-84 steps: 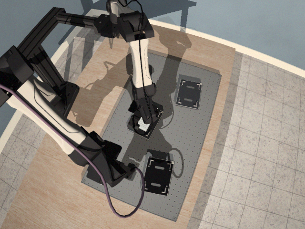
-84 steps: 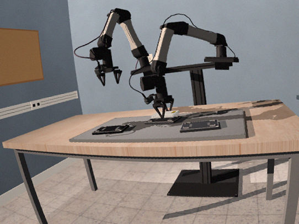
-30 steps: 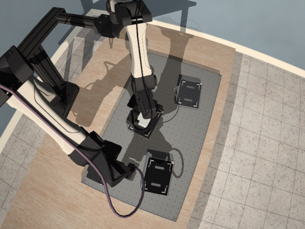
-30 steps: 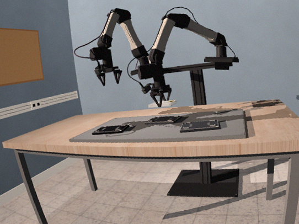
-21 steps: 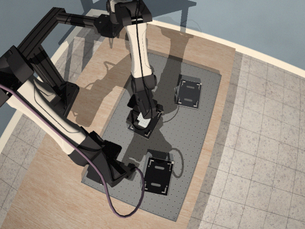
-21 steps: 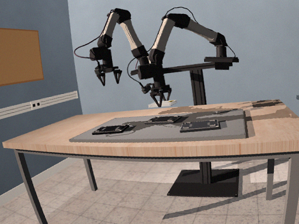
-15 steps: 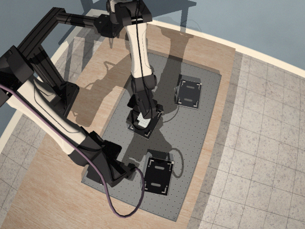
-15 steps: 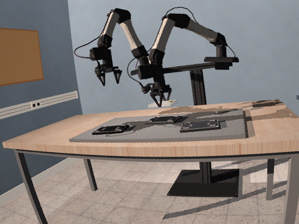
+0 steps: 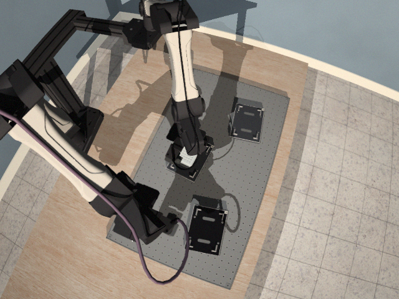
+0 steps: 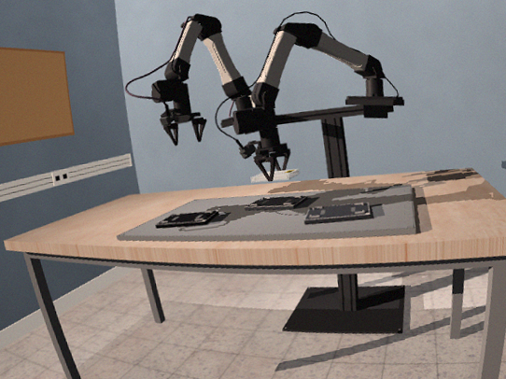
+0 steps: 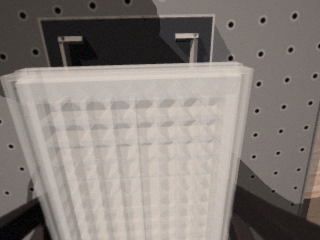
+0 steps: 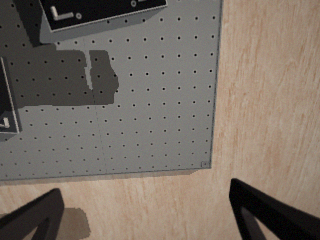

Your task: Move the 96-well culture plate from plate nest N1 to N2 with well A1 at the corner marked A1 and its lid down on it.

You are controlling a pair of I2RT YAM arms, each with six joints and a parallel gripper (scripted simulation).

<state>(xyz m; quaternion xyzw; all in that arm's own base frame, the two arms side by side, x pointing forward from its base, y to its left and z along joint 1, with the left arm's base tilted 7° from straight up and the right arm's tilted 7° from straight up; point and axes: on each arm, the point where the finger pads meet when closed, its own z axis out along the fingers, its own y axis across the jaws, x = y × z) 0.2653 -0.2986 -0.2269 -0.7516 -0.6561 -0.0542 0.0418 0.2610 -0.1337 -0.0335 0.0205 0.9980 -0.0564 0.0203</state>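
My left hand is right at the 96-well plate. The rest, counted from my left hand: perforated board: 10 cm below, 7 cm ahead; A1 mark: 8 cm below, 7 cm ahead, 6 cm to the left.
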